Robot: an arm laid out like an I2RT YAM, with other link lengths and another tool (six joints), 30 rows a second.
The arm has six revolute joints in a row. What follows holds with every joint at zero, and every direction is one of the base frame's.
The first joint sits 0.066 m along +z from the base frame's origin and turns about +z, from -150 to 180 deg.
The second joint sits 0.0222 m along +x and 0.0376 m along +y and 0.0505 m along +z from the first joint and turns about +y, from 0 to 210 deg.
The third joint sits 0.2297 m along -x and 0.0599 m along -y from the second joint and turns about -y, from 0 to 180 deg.
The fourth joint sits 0.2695 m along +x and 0.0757 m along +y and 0.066 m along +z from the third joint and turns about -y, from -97 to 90 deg.
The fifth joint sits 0.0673 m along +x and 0.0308 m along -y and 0.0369 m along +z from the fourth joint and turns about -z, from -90 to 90 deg.
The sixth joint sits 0.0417 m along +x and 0.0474 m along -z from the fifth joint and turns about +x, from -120 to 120 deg.
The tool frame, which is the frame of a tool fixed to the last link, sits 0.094 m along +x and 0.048 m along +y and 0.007 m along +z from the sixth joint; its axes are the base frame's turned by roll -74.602, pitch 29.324 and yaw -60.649 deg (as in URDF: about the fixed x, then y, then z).
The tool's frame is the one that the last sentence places.
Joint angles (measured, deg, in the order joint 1, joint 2, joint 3, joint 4, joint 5, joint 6), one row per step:
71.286, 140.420, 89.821, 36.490, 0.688, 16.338
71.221, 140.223, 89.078, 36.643, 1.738, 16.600
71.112, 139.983, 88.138, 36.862, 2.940, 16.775
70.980, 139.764, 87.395, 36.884, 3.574, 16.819
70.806, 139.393, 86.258, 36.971, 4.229, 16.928
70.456, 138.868, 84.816, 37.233, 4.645, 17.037
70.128, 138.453, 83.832, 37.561, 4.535, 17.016
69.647, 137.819, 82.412, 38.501, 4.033, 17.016
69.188, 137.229, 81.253, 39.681, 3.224, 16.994
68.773, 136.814, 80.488, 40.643, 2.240, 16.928
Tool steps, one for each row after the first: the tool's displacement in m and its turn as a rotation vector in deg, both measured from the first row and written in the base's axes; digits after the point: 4 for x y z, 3 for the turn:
0.0026, -0.0025, -0.0029, -0.369, 0.119, -1.147
0.0058, -0.0058, -0.0066, -0.860, 0.142, -2.464
0.0080, -0.0087, -0.0097, -1.373, 0.181, -3.219
0.0102, -0.0129, -0.0139, -2.035, 0.323, -4.052
0.0133, -0.0185, -0.0180, -2.654, 0.516, -4.830
0.0154, -0.0222, -0.0196, -2.881, 0.605, -5.046
0.0176, -0.0272, -0.0200, -2.690, 0.698, -5.043
0.0193, -0.0309, -0.0180, -2.047, 0.701, -4.717
0.0204, -0.0335, -0.0158, -1.407, 0.693, -4.164

